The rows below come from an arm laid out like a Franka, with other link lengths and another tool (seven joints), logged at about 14 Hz.
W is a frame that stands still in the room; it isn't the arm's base.
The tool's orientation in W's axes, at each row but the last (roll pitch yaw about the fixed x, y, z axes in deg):
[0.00 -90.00 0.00]
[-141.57 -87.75 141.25]
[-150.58 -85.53 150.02]
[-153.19 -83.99 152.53]
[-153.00 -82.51 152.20]
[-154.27 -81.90 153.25]
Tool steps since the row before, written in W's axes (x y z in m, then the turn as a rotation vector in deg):
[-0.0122 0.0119 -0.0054 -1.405 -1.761 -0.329]
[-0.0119 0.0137 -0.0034 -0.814 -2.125 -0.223]
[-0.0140 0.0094 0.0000 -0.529 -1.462 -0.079]
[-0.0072 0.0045 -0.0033 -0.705 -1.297 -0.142]
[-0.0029 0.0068 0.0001 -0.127 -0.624 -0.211]
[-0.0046 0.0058 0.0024 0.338 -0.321 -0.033]
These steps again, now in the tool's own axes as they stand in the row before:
[-0.0054 0.0119 0.0122 -0.329 -1.761 1.405]
[-0.0027 0.0137 0.0121 -0.250 -2.124 0.809]
[0.0013 0.0092 0.0140 -0.100 -1.464 0.521]
[-0.0024 0.0046 0.0075 -0.138 -1.298 0.703]
[0.0008 0.0067 0.0029 -0.232 -0.613 0.144]
[0.0033 0.0055 0.0043 -0.096 -0.311 -0.335]

